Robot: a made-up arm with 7 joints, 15 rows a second.
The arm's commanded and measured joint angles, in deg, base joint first. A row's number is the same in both.
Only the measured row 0 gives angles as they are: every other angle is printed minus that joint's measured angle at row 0.
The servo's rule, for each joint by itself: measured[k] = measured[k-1] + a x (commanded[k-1-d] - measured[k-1]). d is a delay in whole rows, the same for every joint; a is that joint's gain. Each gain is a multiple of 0.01, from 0.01 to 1. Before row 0 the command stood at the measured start. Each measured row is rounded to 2 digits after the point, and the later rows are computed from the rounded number. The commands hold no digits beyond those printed.
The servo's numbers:
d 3
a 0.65 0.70 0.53 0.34 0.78 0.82 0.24
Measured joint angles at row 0: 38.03, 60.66, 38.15, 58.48, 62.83, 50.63, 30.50
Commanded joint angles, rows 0 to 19: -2.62, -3.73, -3.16, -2.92, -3.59, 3.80, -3.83; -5.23, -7.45, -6.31, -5.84, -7.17, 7.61, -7.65; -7.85, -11.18, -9.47, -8.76, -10.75, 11.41, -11.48; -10.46, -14.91, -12.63, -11.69, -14.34, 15.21, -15.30; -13.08, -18.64, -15.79, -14.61, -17.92, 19.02, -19.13; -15.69, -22.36, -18.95, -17.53, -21.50, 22.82, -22.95; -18.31, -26.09, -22.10, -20.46, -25.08, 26.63, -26.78; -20.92, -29.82, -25.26, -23.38, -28.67, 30.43, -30.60; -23.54, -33.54, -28.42, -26.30, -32.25, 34.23, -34.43; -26.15, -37.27, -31.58, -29.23, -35.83, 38.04, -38.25; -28.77, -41.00, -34.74, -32.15, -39.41, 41.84, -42.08; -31.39, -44.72, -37.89, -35.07, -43.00, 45.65, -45.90; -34.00, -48.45, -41.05, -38.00, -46.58, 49.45, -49.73; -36.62, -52.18, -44.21, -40.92, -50.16, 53.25, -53.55; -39.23, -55.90, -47.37, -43.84, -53.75, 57.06, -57.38; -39.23, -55.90, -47.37, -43.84, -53.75, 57.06, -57.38; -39.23, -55.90, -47.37, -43.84, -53.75, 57.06, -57.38; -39.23, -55.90, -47.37, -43.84, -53.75, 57.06, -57.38; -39.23, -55.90, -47.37, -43.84, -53.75, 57.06, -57.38; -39.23, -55.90, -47.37, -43.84, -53.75, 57.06, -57.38
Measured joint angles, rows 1 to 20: 0.00, 0.00, 0.00, 0.00, 0.00, 0.00, 0.00; 0.00, 0.00, 0.00, 0.00, 0.00, 0.00, 0.00; 0.00, 0.00, 0.00, 0.00, 0.00, 0.00, 0.00; -1.70, -2.61, -1.67, -0.99, -2.80, 3.12, -0.92; -3.99, -6.00, -4.13, -2.64, -6.21, 6.80, -2.54; -6.50, -9.63, -6.96, -4.72, -9.75, 10.58, -4.69; -9.07, -13.33, -9.97, -7.09, -13.33, 14.38, -7.24; -11.68, -17.05, -13.05, -9.65, -16.91, 18.18, -10.09; -14.29, -20.77, -16.18, -12.33, -20.49, 21.98, -13.18; -16.90, -24.49, -19.32, -15.09, -24.07, 25.79, -16.44; -19.51, -28.22, -22.47, -17.91, -27.66, 29.59, -19.84; -22.13, -31.94, -25.62, -20.76, -31.24, 33.39, -23.34; -24.74, -35.67, -28.78, -23.64, -34.82, 37.20, -26.92; -27.36, -39.40, -31.94, -26.53, -38.40, 41.00, -30.56; -29.98, -43.12, -35.09, -29.43, -41.99, 44.81, -34.24; -32.59, -46.85, -38.25, -32.34, -45.57, 48.61, -37.96; -35.21, -50.58, -41.41, -35.26, -49.15, 52.41, -41.70; -37.82, -54.30, -44.57, -38.18, -52.74, 56.22, -45.46; -38.74, -55.42, -46.05, -40.10, -53.53, 56.91, -48.32; -39.06, -55.76, -46.75, -41.37, -53.70, 57.03, -50.49
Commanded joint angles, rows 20 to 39: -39.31, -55.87, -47.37, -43.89, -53.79, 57.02, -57.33; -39.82, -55.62, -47.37, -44.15, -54.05, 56.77, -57.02; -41.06, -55.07, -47.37, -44.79, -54.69, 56.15, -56.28; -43.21, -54.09, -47.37, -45.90, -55.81, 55.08, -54.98; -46.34, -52.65, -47.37, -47.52, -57.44, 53.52, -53.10; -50.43, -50.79, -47.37, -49.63, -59.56, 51.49, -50.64; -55.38, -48.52, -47.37, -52.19, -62.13, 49.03, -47.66; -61.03, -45.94, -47.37, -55.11, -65.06, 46.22, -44.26; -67.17, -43.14, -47.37, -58.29, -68.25, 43.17, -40.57; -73.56, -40.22, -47.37, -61.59, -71.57, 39.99, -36.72; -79.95, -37.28, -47.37, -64.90, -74.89, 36.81, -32.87; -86.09, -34.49, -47.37, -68.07, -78.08, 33.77, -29.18; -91.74, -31.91, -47.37, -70.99, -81.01, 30.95, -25.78; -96.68, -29.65, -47.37, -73.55, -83.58, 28.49, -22.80; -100.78, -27.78, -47.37, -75.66, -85.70, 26.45, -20.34; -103.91, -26.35, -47.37, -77.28, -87.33, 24.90, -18.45; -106.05, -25.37, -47.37, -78.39, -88.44, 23.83, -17.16; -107.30, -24.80, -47.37, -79.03, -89.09, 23.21, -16.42; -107.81, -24.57, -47.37, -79.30, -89.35, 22.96, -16.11; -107.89, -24.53, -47.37, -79.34, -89.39, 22.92, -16.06
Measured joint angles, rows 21 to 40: -39.17, -55.86, -47.08, -42.21, -53.74, 57.05, -52.14; -39.21, -55.89, -47.23, -42.76, -53.75, 57.06, -53.40; -39.22, -55.90, -47.30, -43.13, -53.75, 57.06, -54.36; -39.28, -55.88, -47.34, -43.39, -53.78, 57.03, -55.07; -39.63, -55.70, -47.36, -43.65, -53.99, 56.82, -55.54; -40.56, -55.26, -47.37, -44.04, -54.54, 56.27, -55.72; -42.28, -54.44, -47.37, -44.67, -55.53, 55.29, -55.54; -44.92, -53.19, -47.37, -45.64, -57.02, 53.84, -54.95; -48.50, -51.51, -47.37, -47.00, -59.00, 51.91, -53.92; -52.97, -49.42, -47.37, -48.76, -61.44, 49.55, -52.42; -58.21, -46.98, -47.37, -50.92, -64.26, 46.82, -50.46; -64.03, -44.29, -47.37, -53.43, -67.37, 43.83, -48.09; -70.22, -41.44, -47.37, -56.20, -70.65, 40.68, -45.36; -76.54, -38.53, -47.37, -59.16, -73.96, 37.51, -42.36; -82.75, -35.70, -47.37, -62.19, -77.17, 34.44, -39.20; -88.59, -33.05, -47.37, -65.18, -80.17, 31.58, -35.98; -93.85, -30.67, -47.37, -68.03, -82.83, 29.05, -32.82; -98.35, -28.65, -47.37, -70.62, -85.07, 26.92, -29.82; -101.96, -27.04, -47.37, -72.88, -86.83, 25.26, -27.09; -104.62, -25.87, -47.37, -74.75, -88.09, 24.09, -24.71
